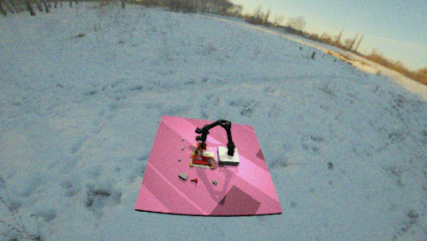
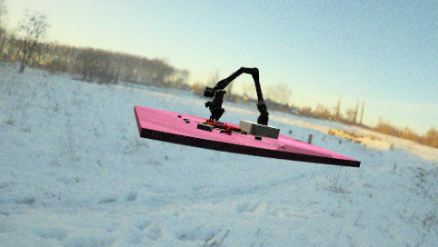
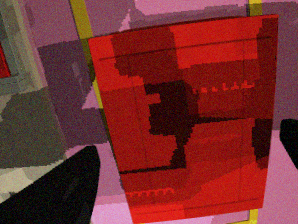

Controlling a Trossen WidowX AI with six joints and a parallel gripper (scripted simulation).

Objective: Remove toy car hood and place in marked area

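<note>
The red hood is 10 mm below my gripper tip. The rest, counted from my gripper tip: grey wheel 170 mm behind, 450 mm to the left, 10 mm below.
</note>
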